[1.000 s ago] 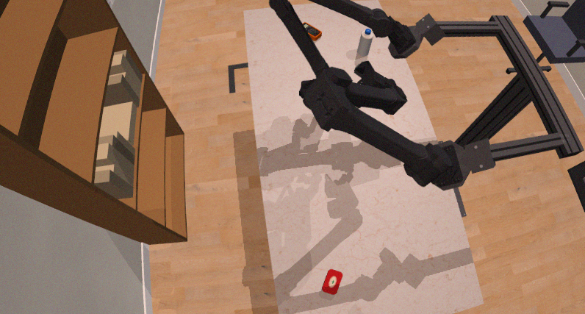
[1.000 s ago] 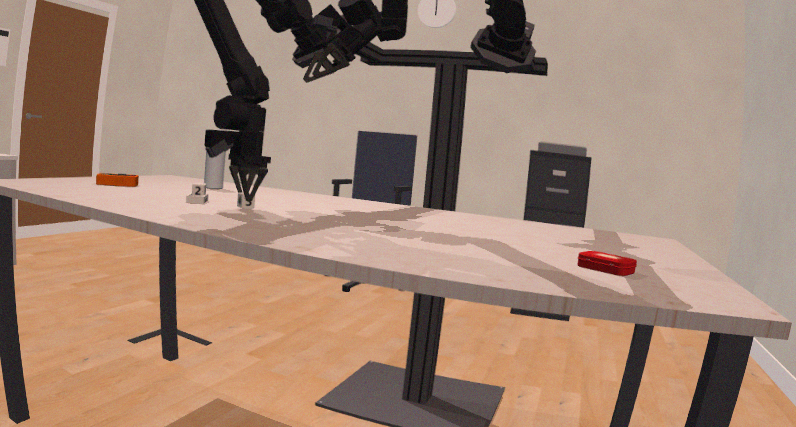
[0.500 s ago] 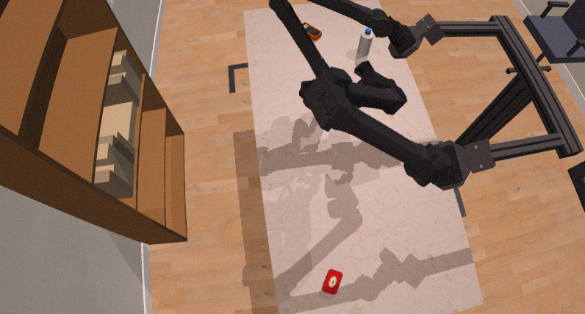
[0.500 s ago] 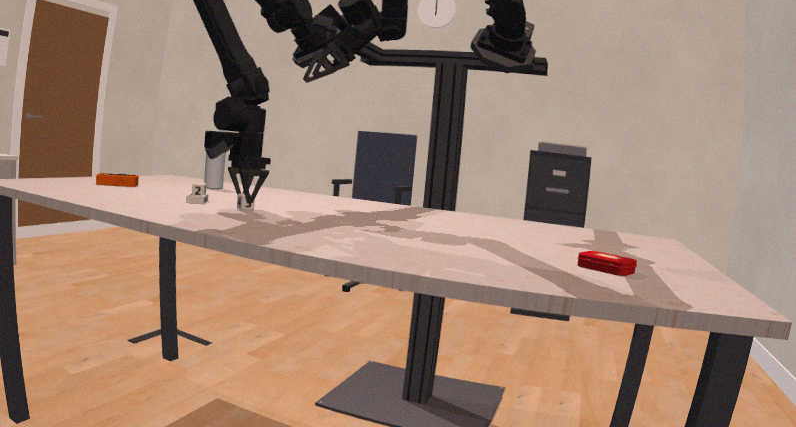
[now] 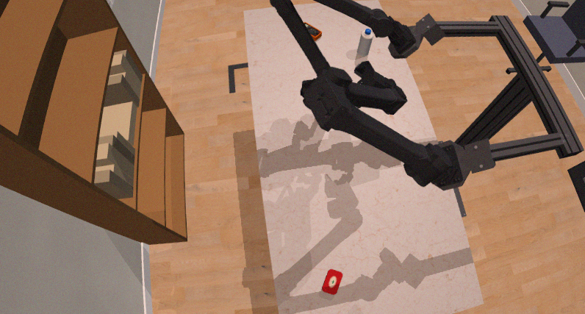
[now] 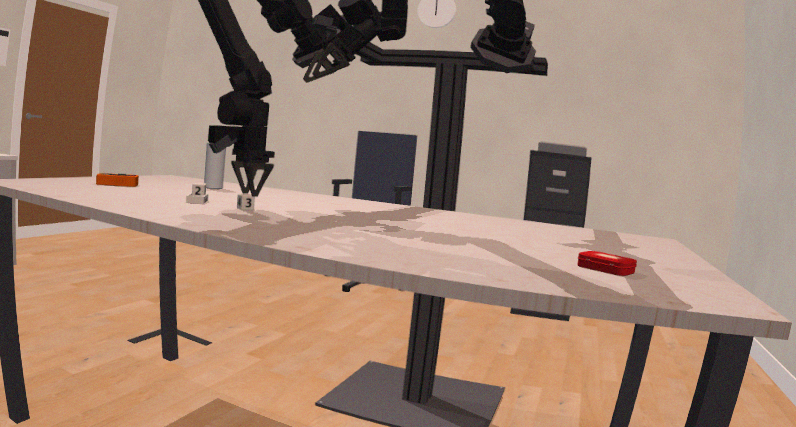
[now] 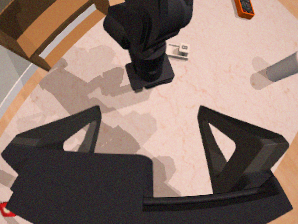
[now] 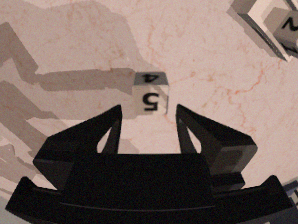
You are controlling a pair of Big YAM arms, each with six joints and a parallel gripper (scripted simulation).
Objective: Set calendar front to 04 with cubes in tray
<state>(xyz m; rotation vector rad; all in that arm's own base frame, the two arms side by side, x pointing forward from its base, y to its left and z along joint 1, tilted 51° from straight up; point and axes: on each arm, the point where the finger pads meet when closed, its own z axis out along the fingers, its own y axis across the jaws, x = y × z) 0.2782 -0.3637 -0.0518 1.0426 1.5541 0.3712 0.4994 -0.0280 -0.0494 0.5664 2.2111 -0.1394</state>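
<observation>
Right now the white cube is 1 cm ahead of my right hand, 1 cm to the right of it and 2 cm below it. Also, from my right hand: red tin 7 cm ahead, 75 cm to the left, 2 cm below; white calendar tray 2 cm ahead, 15 cm to the right, 3 cm below; white bottle 28 cm behind, 39 cm to the right, 4 cm above.
</observation>
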